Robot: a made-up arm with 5 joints.
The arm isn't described. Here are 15 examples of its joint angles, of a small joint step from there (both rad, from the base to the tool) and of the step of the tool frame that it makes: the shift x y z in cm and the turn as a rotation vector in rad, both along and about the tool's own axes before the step.
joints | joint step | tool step
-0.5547 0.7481 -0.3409 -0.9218 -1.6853 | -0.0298 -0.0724 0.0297 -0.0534 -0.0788 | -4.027 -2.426 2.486 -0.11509 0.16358 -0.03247
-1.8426 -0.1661 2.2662 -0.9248 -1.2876 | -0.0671 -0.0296 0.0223 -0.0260 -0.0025 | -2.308 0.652 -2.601 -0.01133 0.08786 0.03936
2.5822 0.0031 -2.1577 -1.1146 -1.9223 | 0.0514 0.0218 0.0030 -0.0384 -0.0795 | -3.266 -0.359 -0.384 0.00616 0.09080 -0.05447
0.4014 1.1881 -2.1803 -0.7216 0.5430 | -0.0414 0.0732 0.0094 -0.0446 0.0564 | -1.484 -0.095 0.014 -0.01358 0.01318 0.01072
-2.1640 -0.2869 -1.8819 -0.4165 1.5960 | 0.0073 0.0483 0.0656 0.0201 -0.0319 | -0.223 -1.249 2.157 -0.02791 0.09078 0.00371
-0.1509 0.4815 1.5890 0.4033 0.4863 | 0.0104 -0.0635 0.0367 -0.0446 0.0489 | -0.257 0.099 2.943 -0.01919 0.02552 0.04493
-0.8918 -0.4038 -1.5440 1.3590 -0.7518 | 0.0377 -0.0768 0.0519 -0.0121 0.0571 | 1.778 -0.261 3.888 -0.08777 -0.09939 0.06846
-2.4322 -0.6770 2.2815 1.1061 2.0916 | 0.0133 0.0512 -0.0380 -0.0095 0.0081 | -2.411 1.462 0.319 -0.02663 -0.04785 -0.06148
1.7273 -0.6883 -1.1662 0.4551 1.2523 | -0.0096 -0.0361 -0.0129 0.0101 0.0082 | 0.419 0.697 -1.213 0.01992 -0.02831 0.00009
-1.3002 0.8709 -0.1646 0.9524 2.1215 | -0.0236 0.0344 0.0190 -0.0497 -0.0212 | -2.043 1.515 -1.101 0.05925 0.06846 -0.02544
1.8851 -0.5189 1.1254 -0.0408 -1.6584 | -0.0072 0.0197 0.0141 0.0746 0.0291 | 0.980 -0.354 -0.774 0.05479 -0.03977 0.00760
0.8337 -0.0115 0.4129 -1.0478 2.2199 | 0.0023 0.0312 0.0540 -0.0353 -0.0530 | -1.711 1.330 0.067 0.04309 0.05456 -0.06527
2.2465 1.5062 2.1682 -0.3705 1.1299 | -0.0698 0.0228 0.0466 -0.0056 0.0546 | 0.776 -0.968 0.971 0.09620 -0.01402 0.04116
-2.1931 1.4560 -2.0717 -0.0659 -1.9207 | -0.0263 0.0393 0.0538 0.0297 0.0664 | -0.239 -0.491 -1.573 0.03465 -0.00820 -0.03064
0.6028 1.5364 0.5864 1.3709 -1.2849 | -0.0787 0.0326 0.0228 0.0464 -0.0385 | -3.617 1.138 2.704 -0.00647 0.09859 -0.06094
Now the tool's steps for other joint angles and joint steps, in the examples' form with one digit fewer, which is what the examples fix.
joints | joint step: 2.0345 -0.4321 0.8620 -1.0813 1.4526 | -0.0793 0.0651 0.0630 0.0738 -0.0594
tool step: -1.66 -4.31 2.84 0.0223 0.0745 0.0411
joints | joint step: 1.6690 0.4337 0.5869 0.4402 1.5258 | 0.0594 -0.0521 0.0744 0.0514 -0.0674
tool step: 1.05 -0.97 5.09 -0.0797 0.1028 0.0607
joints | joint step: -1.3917 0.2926 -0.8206 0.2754 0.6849 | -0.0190 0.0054 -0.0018 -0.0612 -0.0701
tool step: -0.05 1.00 -1.21 0.0463 0.0870 0.0524
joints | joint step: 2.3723 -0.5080 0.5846 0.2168 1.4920 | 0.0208 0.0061 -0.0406 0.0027 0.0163
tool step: -0.88 0.80 1.14 -0.0372 -0.0350 -0.0341
